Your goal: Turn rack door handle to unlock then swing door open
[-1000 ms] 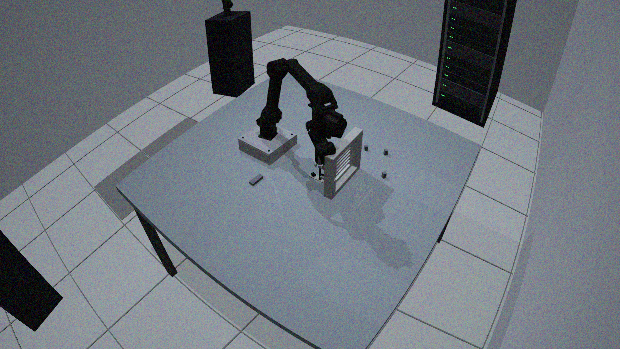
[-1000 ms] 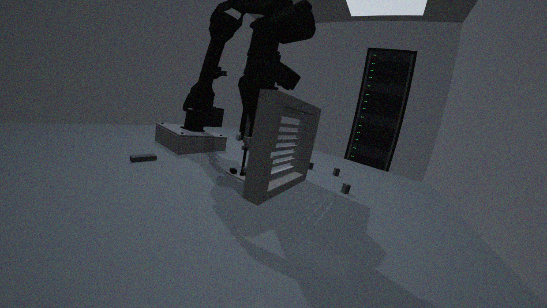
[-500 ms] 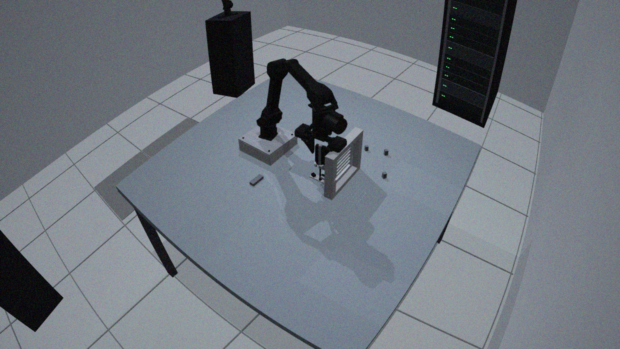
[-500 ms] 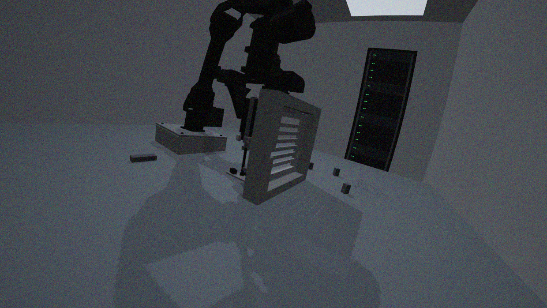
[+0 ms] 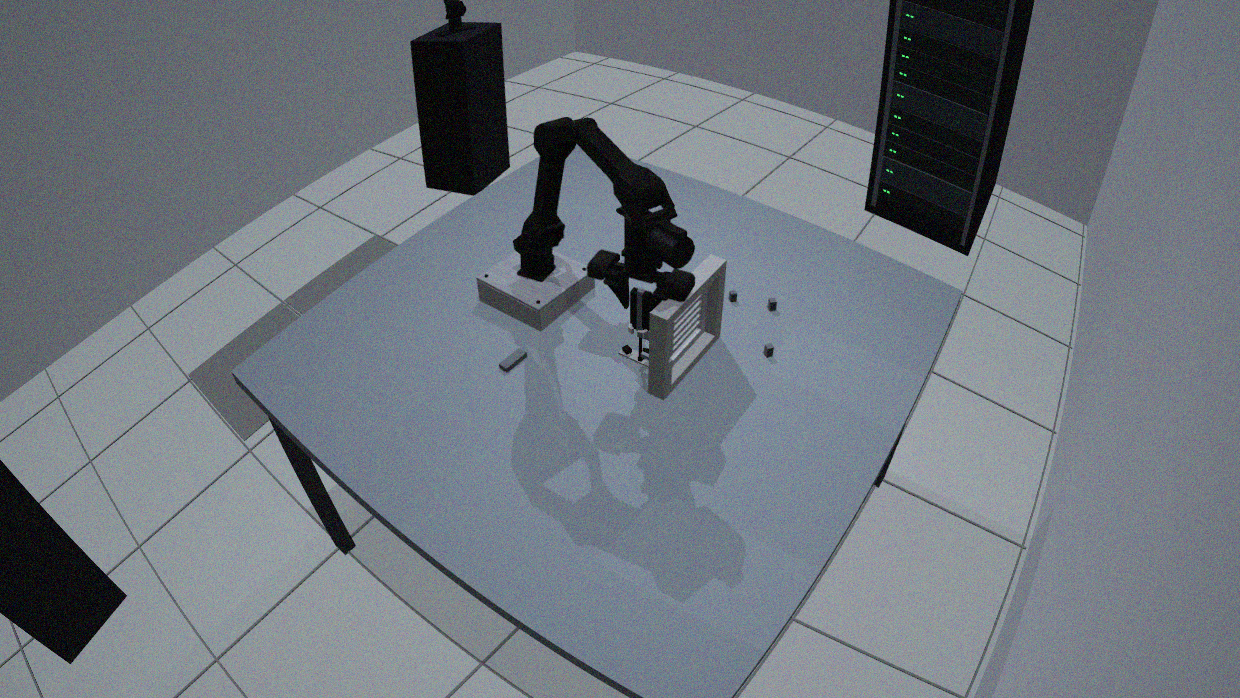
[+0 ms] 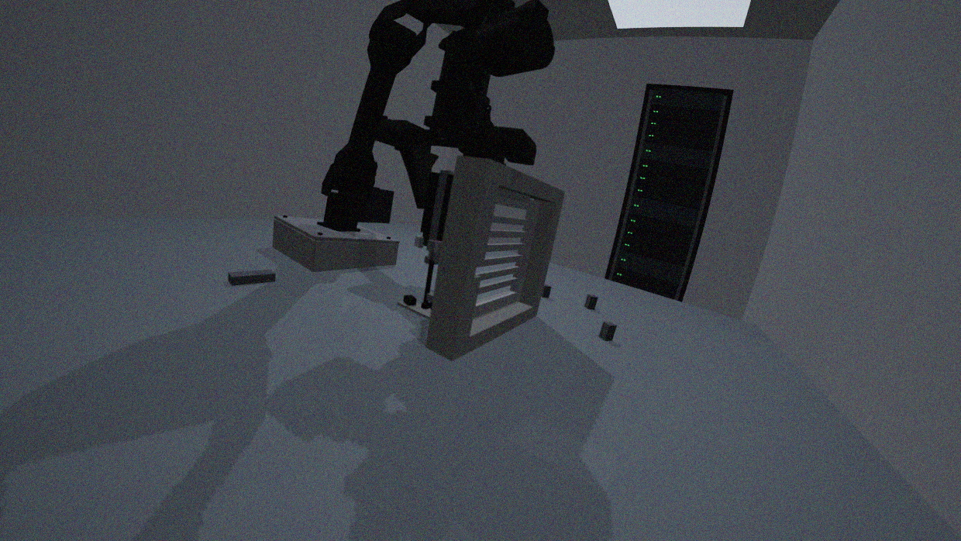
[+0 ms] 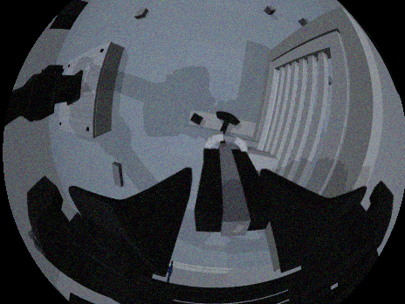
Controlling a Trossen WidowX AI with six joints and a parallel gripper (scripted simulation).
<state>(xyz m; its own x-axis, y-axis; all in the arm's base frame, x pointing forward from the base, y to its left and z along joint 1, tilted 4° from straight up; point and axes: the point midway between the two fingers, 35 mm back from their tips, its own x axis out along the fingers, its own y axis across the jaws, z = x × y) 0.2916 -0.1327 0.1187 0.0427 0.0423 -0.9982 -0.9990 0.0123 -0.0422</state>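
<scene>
Right now the upright handle is 3 cm below my gripper tip and 1 cm to the left of it. Also, from my gripper tip: flat grey block 23 cm behind, 13 cm below, 9 cm to the right.
</scene>
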